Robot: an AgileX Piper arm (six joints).
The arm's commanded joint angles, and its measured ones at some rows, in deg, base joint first. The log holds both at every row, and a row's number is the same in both.
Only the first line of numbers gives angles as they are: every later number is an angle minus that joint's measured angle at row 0.
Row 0, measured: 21.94 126.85 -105.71 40.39 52.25 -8.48
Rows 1 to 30, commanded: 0.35 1.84 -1.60 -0.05 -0.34 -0.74; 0.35 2.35 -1.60 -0.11 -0.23 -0.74; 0.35 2.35 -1.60 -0.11 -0.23 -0.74; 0.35 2.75 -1.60 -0.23 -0.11 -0.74; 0.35 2.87 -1.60 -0.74 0.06 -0.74; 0.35 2.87 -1.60 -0.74 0.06 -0.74; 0.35 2.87 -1.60 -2.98 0.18 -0.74; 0.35 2.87 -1.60 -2.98 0.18 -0.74; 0.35 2.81 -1.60 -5.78 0.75 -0.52; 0.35 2.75 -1.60 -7.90 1.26 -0.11; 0.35 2.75 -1.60 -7.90 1.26 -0.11; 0.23 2.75 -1.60 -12.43 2.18 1.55; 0.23 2.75 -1.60 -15.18 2.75 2.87; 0.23 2.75 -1.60 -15.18 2.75 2.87; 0.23 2.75 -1.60 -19.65 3.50 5.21; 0.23 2.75 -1.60 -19.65 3.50 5.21; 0.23 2.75 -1.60 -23.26 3.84 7.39; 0.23 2.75 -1.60 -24.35 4.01 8.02; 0.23 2.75 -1.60 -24.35 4.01 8.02; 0.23 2.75 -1.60 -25.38 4.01 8.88; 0.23 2.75 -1.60 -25.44 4.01 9.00; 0.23 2.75 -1.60 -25.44 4.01 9.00; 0.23 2.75 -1.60 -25.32 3.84 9.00; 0.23 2.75 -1.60 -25.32 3.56 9.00; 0.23 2.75 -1.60 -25.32 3.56 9.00; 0.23 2.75 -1.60 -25.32 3.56 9.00; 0.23 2.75 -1.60 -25.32 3.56 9.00; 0.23 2.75 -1.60 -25.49 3.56 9.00; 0.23 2.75 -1.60 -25.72 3.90 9.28; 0.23 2.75 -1.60 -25.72 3.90 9.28
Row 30, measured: 0.12 2.75 -1.38 -24.92 3.73 8.82
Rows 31 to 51, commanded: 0.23 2.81 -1.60 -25.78 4.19 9.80; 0.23 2.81 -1.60 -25.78 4.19 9.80; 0.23 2.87 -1.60 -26.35 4.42 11.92; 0.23 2.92 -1.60 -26.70 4.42 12.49; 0.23 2.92 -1.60 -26.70 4.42 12.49; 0.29 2.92 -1.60 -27.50 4.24 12.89; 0.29 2.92 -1.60 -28.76 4.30 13.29; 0.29 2.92 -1.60 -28.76 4.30 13.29; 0.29 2.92 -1.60 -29.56 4.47 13.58; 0.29 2.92 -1.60 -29.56 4.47 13.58; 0.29 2.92 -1.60 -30.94 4.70 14.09; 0.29 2.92 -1.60 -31.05 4.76 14.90; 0.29 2.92 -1.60 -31.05 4.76 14.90; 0.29 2.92 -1.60 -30.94 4.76 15.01; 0.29 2.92 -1.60 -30.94 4.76 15.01; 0.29 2.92 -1.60 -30.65 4.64 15.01; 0.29 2.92 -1.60 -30.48 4.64 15.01; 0.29 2.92 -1.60 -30.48 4.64 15.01; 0.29 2.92 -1.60 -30.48 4.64 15.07; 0.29 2.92 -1.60 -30.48 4.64 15.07; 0.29 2.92 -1.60 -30.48 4.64 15.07
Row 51, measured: 0.12 2.75 -1.38 -30.36 4.76 14.44
